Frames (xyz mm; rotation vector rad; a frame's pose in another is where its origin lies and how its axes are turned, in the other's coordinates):
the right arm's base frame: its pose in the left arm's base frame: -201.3 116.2 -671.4 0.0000 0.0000 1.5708
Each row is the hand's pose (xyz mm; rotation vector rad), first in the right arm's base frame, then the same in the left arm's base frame.
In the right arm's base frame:
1: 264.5 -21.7 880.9 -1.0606 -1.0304 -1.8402
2: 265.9 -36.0 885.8 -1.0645 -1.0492 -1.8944
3: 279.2 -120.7 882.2 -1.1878 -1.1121 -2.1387
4: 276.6 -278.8 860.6 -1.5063 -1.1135 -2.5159
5: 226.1 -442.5 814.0 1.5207 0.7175 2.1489
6: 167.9 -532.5 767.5 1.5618 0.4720 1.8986
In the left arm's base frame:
1: -179.6 380.7 209.5 -0.0181 -1.2521 -0.5201
2: -165.3 382.1 214.4 -0.0091 -1.2550 -0.5785
3: -80.6 395.4 210.8 -0.0431 -1.3096 -0.8641
4: 77.5 392.8 189.2 -0.2079 -1.3869 -1.3278
5: 241.2 342.3 142.6 -0.5154 -1.4361 -1.7456
6: 331.2 284.1 96.1 -0.7808 -1.4571 -1.9529

